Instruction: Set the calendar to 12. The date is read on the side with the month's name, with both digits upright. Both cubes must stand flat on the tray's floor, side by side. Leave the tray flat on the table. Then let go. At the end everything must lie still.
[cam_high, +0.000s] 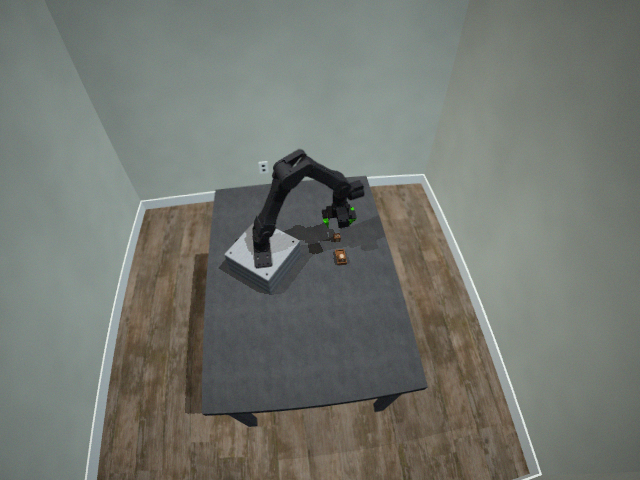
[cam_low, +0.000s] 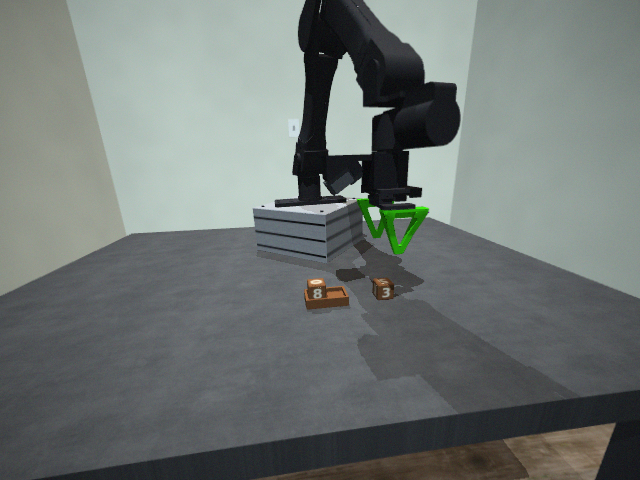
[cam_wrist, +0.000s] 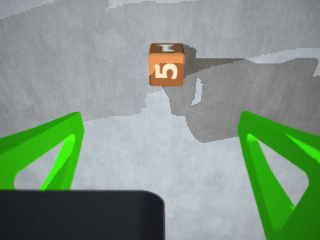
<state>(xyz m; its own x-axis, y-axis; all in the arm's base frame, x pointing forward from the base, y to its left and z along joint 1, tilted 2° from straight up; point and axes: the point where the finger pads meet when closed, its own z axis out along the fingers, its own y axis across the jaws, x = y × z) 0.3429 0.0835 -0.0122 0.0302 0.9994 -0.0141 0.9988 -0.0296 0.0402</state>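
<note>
My hand is 1 cm past the brown tray, 11 cm to the left of it and 10 cm above it.
</note>
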